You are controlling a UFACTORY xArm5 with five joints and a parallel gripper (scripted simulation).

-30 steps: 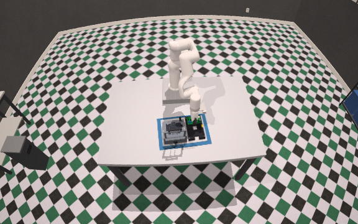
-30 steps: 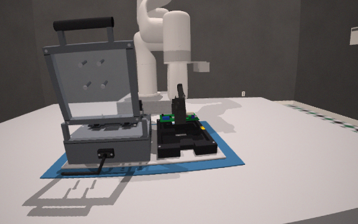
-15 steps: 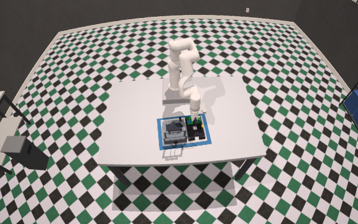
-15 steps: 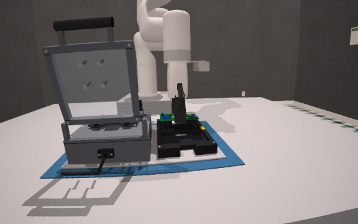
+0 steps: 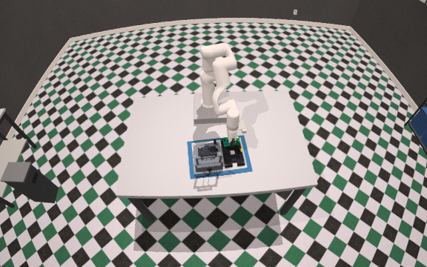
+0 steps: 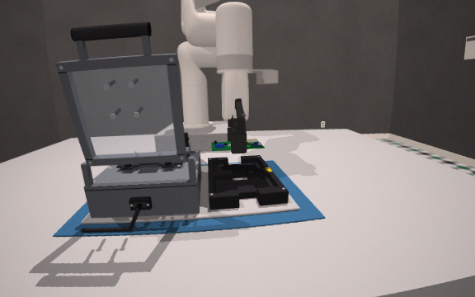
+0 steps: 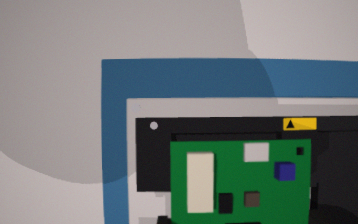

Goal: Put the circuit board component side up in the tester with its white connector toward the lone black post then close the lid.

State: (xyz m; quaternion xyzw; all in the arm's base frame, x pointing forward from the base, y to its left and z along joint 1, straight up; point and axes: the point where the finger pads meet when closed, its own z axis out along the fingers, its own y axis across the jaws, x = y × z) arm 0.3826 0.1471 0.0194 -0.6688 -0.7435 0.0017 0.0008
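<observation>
The black block is 11 cm to the right of my hand, 1 cm ahead of it and 1 cm above it. Round my hand: green circuit board (right at my hand); then clear lid (20 cm ahead, 15 cm to the right, 11 cm above); then grey tester (12 cm to the right, 11 cm ahead, 4 cm above).
</observation>
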